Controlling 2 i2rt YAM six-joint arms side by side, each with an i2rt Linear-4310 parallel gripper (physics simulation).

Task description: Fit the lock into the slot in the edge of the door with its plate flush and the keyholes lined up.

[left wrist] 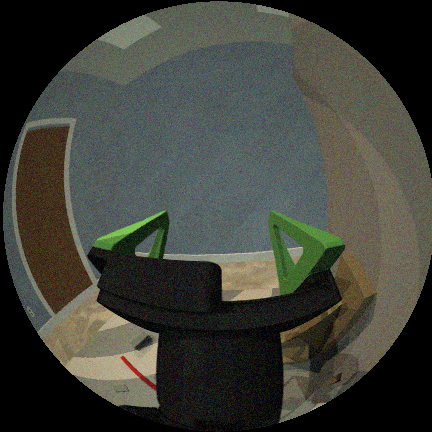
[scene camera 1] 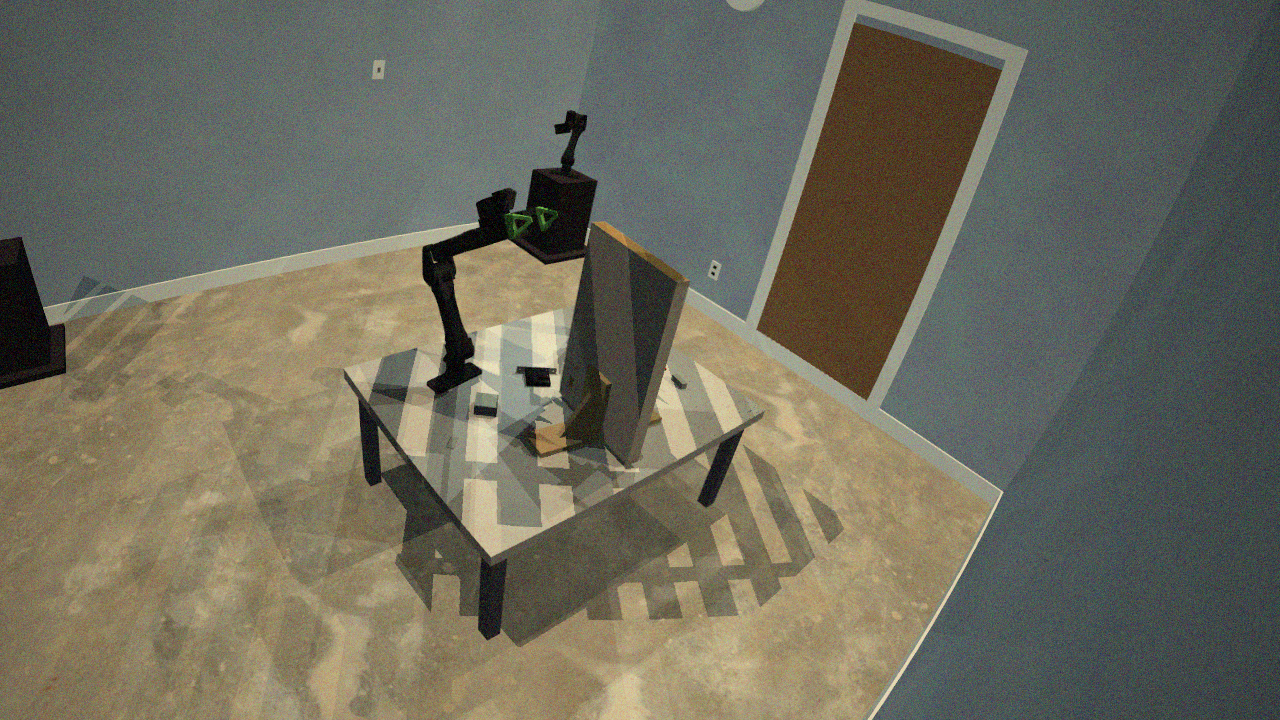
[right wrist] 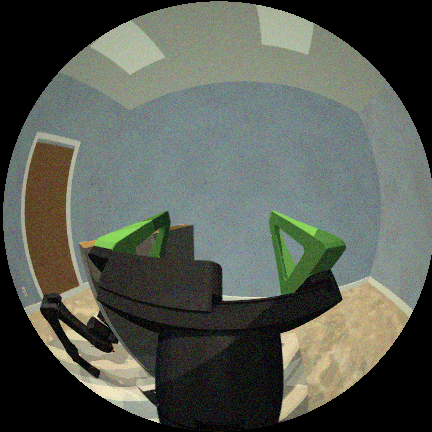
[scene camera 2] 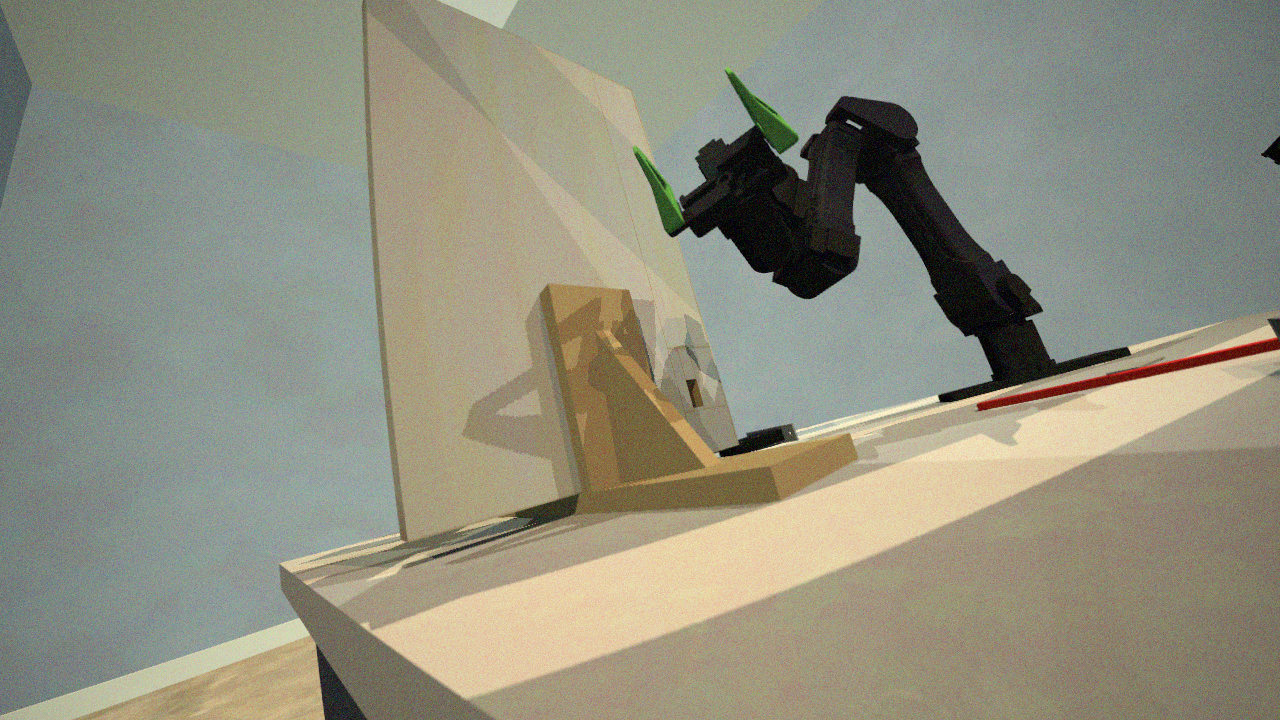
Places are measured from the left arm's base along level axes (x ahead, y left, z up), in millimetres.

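Pixels of known places: left gripper, fingertip midpoint: (left wrist: 218, 215) (scene camera 2: 678, 111); right gripper, fingertip midpoint: (scene camera 1: 544, 216) (right wrist: 219, 216); left arm's base at its link origin: (scene camera 2: 1027, 380); right arm's base at its link origin: (scene camera 1: 454, 378).
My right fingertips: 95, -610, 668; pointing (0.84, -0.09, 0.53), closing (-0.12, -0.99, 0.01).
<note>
For each thing: its top centre in the pictures, then the offset to it from my right fingertips, as dx, dy, dz. "spot": a spot on its surface instead.
- door panel at its top centre: (scene camera 2: 518, 53) (right wrist: 149, 231) (scene camera 1: 637, 248) +210, +146, -52
- small rectangular hole at a spot on its surface: (scene camera 2: 693, 392) spot: +85, +217, -571
- black T-shaped piece at its top centre: (scene camera 2: 747, 433) (scene camera 1: 538, 373) -77, +234, -642
- small dark block at its top centre: (scene camera 1: 486, 399) -101, -17, -632
- red strip at its top centre: (scene camera 2: 1110, 375) (left wrist: 141, 376) +180, +561, -662
The door panel (scene camera 1: 626, 340) (scene camera 2: 501, 268) stands upright on the table. A small rectangular hole (scene camera 2: 693, 392) (left wrist: 337, 378) shows low in its face; the edge slot cannot be made out. A black T-shaped piece (scene camera 1: 537, 377), which looks like the lock, lies on the table beside the door; a dark piece (scene camera 2: 759, 439), likely the same, shows behind the door's lower corner. My right gripper (scene camera 1: 543, 217) (right wrist: 219, 216) is open and empty, high above the table on that side. My left gripper (scene camera 2: 681, 109) (left wrist: 218, 215) is open and empty, raised beside the door's opposite face.
Wooden brackets (scene camera 1: 556, 437) (scene camera 2: 617, 394) support the door at its foot. A small dark block (scene camera 1: 486, 405) lies near the right arm's base. Another dark piece (scene camera 1: 678, 380) (left wrist: 144, 343) lies beyond the door. A red strip (scene camera 2: 1127, 374) (left wrist: 138, 373) lies near the left arm's base.
</note>
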